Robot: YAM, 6 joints.
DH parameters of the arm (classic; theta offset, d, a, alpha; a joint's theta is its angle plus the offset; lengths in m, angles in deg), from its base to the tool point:
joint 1: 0 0.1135 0.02 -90
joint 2: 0 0 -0.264 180
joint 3: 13.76 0 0.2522 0
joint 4: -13.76 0 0.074 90
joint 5: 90 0 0 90
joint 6: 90 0.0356 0 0
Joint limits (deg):
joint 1: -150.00..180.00
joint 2: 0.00..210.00
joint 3: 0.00..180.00
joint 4: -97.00..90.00
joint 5: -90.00..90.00
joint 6: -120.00..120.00
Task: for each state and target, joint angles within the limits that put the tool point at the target. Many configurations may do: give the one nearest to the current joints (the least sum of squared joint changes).
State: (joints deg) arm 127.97 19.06 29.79 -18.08 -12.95 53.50
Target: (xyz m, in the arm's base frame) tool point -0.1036 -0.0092 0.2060
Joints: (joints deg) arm 175.77 14.32 16.72 -26.48 -28.19 53.50
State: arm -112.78 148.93 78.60 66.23 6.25 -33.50
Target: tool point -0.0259 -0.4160 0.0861
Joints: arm -93.13 129.73 54.09 71.43 5.07 -33.50
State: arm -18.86 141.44 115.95 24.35 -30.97 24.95
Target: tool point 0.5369 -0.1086 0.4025
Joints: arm -13.19 135.06 134.28 26.54 -28.14 24.95
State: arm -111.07 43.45 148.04 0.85 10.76 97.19
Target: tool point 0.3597 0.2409 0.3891
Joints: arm -147.00 0.00 124.92 -35.20 9.85 97.19
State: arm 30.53 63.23 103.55 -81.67 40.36 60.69
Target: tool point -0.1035 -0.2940 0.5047
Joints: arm 66.01 26.22 140.87 -63.89 44.59 60.69
